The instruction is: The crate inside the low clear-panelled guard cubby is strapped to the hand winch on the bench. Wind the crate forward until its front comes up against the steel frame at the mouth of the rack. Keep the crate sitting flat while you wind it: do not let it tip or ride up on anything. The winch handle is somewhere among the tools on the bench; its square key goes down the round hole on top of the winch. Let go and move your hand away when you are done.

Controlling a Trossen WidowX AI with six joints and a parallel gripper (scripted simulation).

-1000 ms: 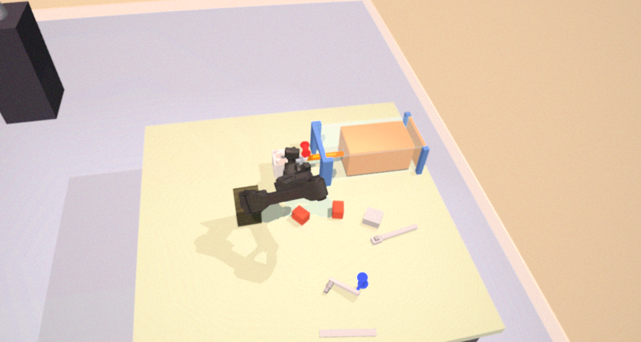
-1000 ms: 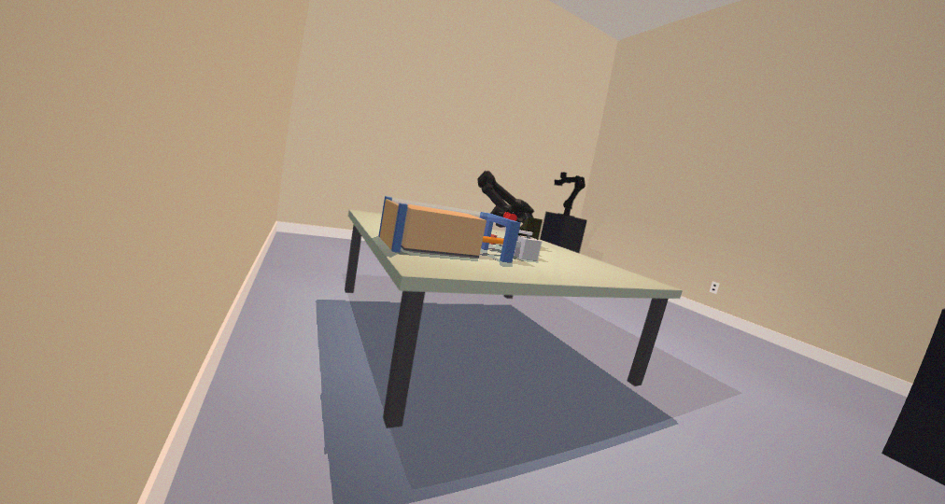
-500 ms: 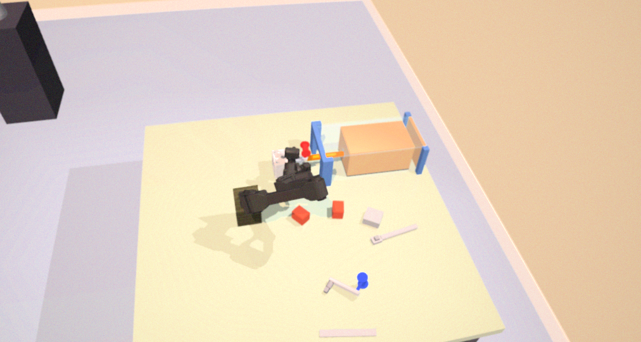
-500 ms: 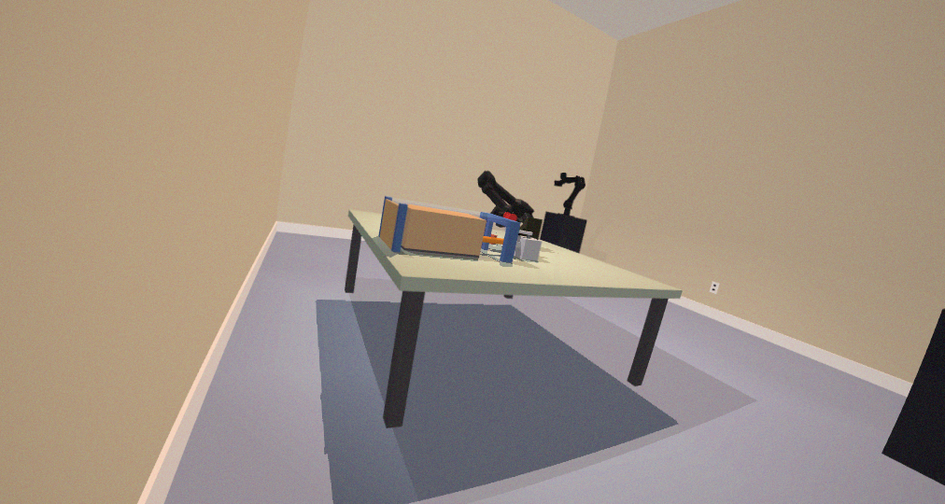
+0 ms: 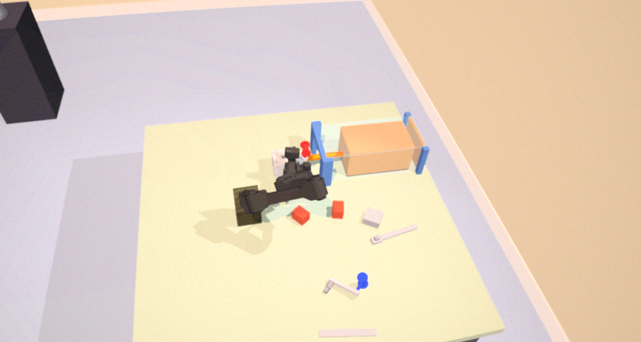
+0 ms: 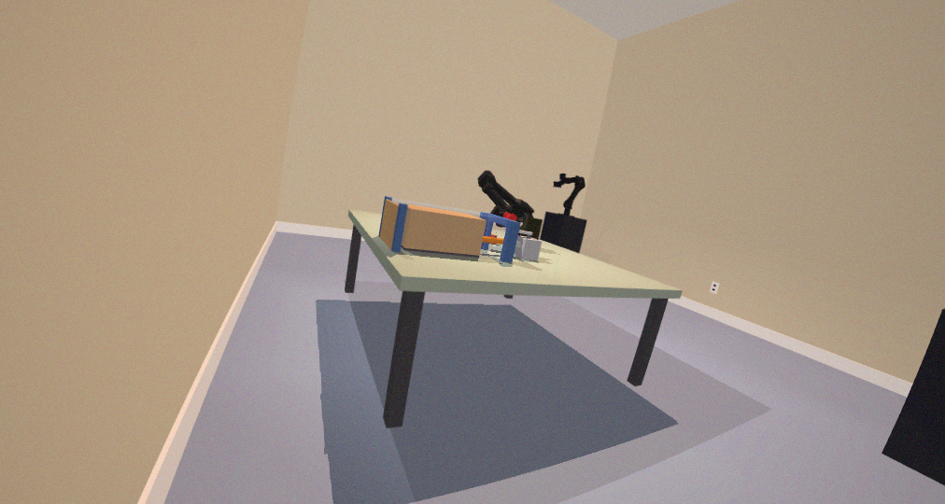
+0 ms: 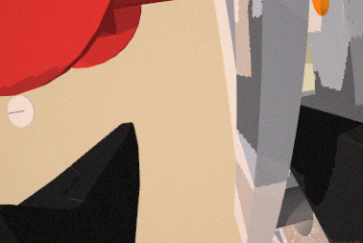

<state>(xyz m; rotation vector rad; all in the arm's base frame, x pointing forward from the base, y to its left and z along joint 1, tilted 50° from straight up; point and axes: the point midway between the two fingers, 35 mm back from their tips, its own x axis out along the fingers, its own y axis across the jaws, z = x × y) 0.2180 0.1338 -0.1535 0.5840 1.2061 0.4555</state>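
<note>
My gripper tip is now 1 cm to the left of the red-knobbed handle, 1 cm short of it and 1 cm above it. Also, from my gripper tip: winch (10 cm below, 6 cm behind); red spool grip (4 cm ahead, 3 cm to the right, 2 cm above); blue steel frame (11 cm ahead, 2 cm below, 1 cm to the left).
</note>
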